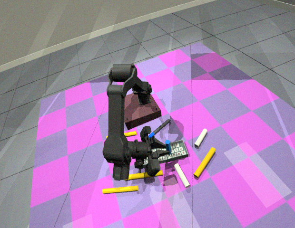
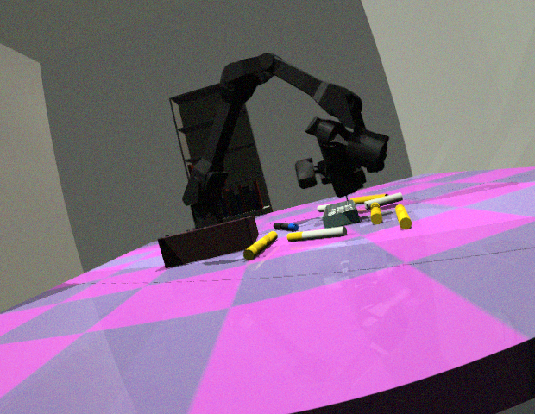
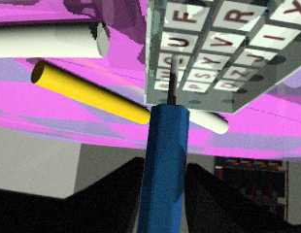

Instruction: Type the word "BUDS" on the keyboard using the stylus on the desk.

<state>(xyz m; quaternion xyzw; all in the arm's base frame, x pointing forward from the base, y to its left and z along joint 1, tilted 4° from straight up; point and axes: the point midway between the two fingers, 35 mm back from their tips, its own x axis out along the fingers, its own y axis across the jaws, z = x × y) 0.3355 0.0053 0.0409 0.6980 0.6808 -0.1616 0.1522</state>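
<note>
Right now my gripper tip is 15 cm past the blue-tipped stick, 7 cm above it and 3 cm to the left of it. From my gripper tip the other things lie so: blue stick (1 cm below).
</note>
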